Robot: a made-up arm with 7 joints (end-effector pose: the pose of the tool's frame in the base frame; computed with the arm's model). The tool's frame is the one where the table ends.
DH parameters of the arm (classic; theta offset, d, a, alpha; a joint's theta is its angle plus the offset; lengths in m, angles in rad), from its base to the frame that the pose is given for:
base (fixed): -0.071 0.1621 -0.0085 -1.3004
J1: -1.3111 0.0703 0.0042 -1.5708
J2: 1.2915 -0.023 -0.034 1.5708
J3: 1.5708 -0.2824 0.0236 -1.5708
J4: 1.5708 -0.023 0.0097 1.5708
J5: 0 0.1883 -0.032 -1.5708
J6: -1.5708 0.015 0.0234 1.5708
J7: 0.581 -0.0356 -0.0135 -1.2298
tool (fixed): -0.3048 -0.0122 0 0
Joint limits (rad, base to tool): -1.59..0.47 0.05..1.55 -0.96..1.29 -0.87..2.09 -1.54..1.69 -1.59..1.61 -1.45..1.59
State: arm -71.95 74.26 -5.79 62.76 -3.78 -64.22 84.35
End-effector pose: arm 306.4 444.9 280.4 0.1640 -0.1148 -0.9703 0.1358
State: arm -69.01 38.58 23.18 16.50 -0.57 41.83 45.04
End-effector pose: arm 347.9 267.3 200.6 0.5966 -0.2477 -0.5623 0.5163
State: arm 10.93 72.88 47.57 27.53 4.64 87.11 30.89
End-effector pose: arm 76.8 452.7 166.6 0.4189 0.3758 -0.0520 0.8250
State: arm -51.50 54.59 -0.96 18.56 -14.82 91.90 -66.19
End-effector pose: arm 264.3 286.1 148.1 0.7180 -0.5419 0.3646 0.2405
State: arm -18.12 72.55 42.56 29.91 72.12 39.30 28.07
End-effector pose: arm 141.7 470.8 210.0 0.4486 0.6865 -0.3466 0.4554
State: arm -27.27 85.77 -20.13 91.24 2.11 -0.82 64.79
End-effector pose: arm 38.8 573.0 155.7 0.5295 0.6667 -0.3400 0.3993
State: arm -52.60 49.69 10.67 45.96 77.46 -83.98 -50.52
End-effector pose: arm 369.3 337.8 78.6 0.7077 0.3336 0.2013 -0.5893
